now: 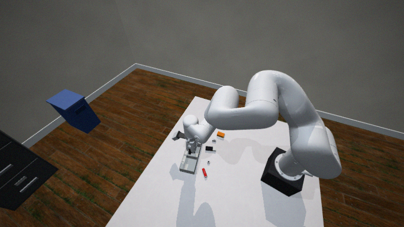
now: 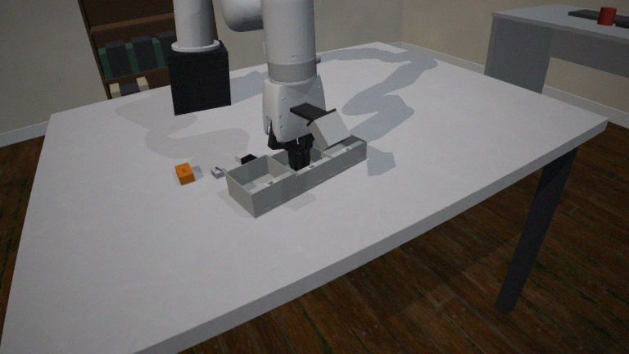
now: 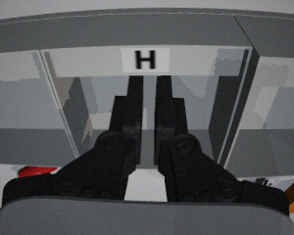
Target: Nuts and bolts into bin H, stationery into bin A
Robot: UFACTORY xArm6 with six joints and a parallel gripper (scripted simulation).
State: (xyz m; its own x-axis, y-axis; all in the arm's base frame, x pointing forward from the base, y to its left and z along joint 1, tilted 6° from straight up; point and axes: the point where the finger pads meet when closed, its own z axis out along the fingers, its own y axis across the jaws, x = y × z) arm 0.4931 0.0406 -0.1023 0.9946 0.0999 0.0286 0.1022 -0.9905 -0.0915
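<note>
The grey three-compartment bin row lies 10 mm below my hand. The rest, counted from my hand: hex nut (110 mm behind, 30 mm below, 20 mm to the left); then black block (100 mm behind, 60 mm to the right, 30 mm below); then red cylindrical marker (110 mm behind, 90 mm to the left, 30 mm below).
</note>
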